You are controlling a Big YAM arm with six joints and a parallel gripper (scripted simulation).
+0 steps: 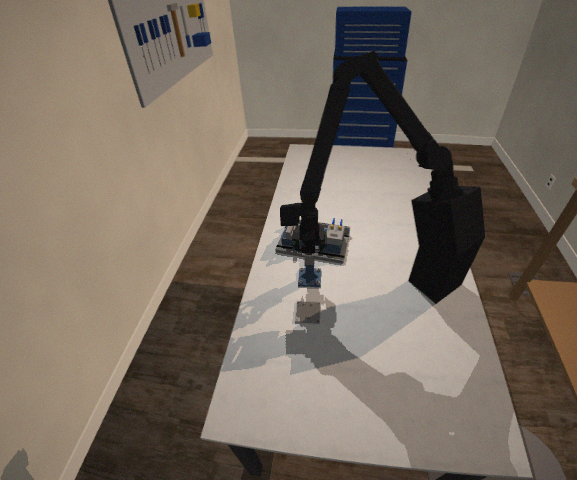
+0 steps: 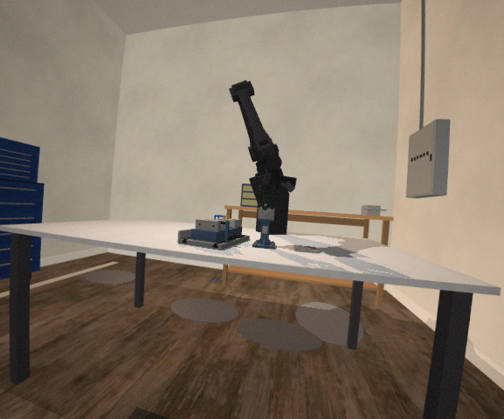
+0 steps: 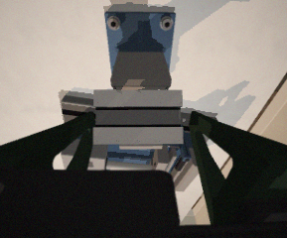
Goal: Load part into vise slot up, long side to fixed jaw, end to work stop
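The part lies 1 cm to the left of my hand. From my hand the other things lie so: post 1 cm to the left, 10 cm below; air cylinder rod 4 cm behind, 19 cm to the right, 8 cm below; work stop rod 6 cm ahead, 17 cm to the right, 7 cm below.
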